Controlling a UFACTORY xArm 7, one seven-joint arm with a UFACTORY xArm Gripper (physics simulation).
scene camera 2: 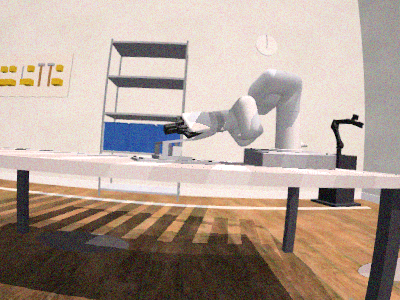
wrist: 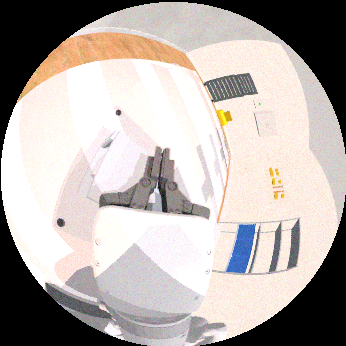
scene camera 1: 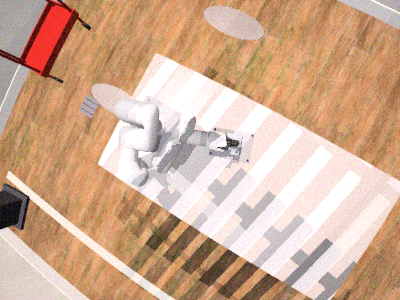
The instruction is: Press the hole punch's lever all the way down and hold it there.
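Where they show: gripper, between the fingertips: [scene camera 2: 164, 129] [wrist: 160, 154] [scene camera 1: 238, 143]; arm's base, origin of its link: [scene camera 2: 286, 151].
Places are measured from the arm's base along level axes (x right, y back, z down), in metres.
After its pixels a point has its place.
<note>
The pale grey hole punch [scene camera 1: 234, 152] @(x 0.006, y -0.484, z -0.006 m) [scene camera 2: 172, 150] @(x -0.084, y -0.461, z 0.024 m) [wrist: 120, 162] @(x -0.067, y -0.458, z -0.009 m) stands on a flat plate with dark corner screws on the white table [scene camera 1: 345, 200] @(x 0.068, y -1.165, z 0.061 m) [scene camera 2: 225, 175] @(x -0.343, y -0.382, z 0.072 m) [wrist: 40, 125] @(x -0.216, y -0.427, z 0.061 m). A light lever arm slopes above its body in scene camera 2; how far down it is cannot be told. My gripper [scene camera 1: 239, 144] @(x -0.042, y -0.486, z -0.041 m) [scene camera 2: 166, 128] @(x -0.042, y -0.486, z -0.041 m) [wrist: 160, 154] @(x -0.042, y -0.486, z -0.041 m) is shut with nothing between its fingers. Its dark fingers are over the punch, and in scene camera 2 the fingertips show above the punch's body. The gripper's housing hides part of the punch in the wrist view, and contact with the lever cannot be made out.
The arm's grey base block [scene camera 2: 300, 158] @(x -0.138, y -0.033, z 0.026 m) stands on the table behind the gripper. A shelf rack [scene camera 2: 106, 100] with blue bins [scene camera 2: 130, 136] stands by the wall. A black stand [scene camera 2: 337, 182] is beyond the table. A red cart [scene camera 1: 50, 40] stands on the floor away from the table.
</note>
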